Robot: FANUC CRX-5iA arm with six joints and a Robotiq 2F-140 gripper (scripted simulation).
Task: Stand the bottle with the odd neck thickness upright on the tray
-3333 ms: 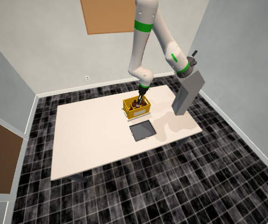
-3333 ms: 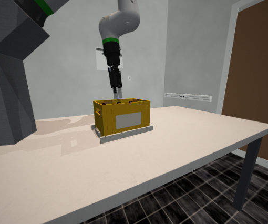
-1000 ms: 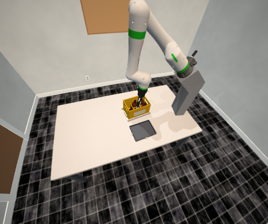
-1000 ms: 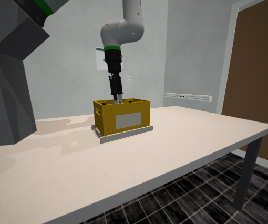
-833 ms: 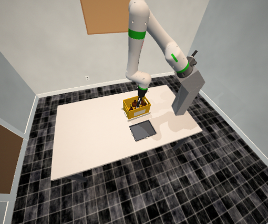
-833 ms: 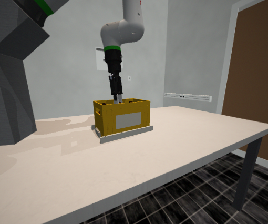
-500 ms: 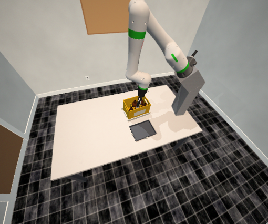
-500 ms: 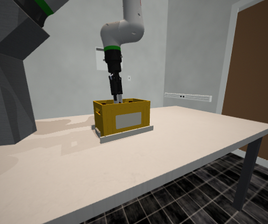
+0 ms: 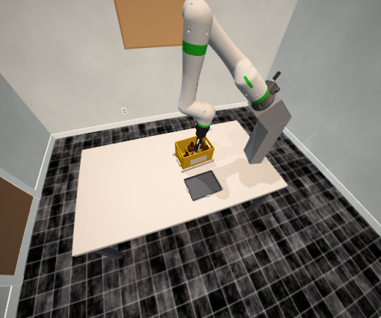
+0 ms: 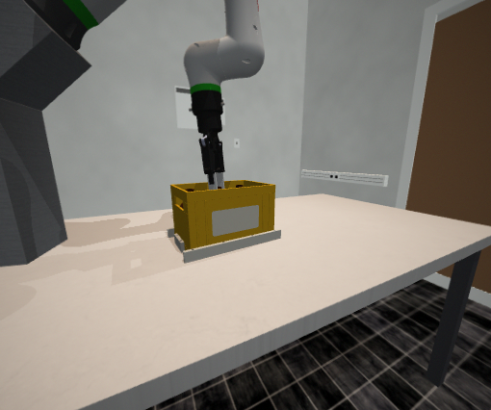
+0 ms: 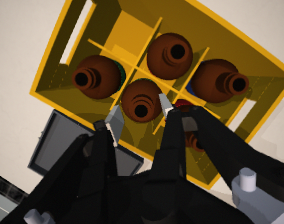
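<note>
My hand is 80 mm above the brown bottle. Round my hand: crate: 10 mm behind, 50 mm to the right, 90 mm below; then dark grey tray: 100 mm ahead, 210 mm to the left, 160 mm below.
</note>
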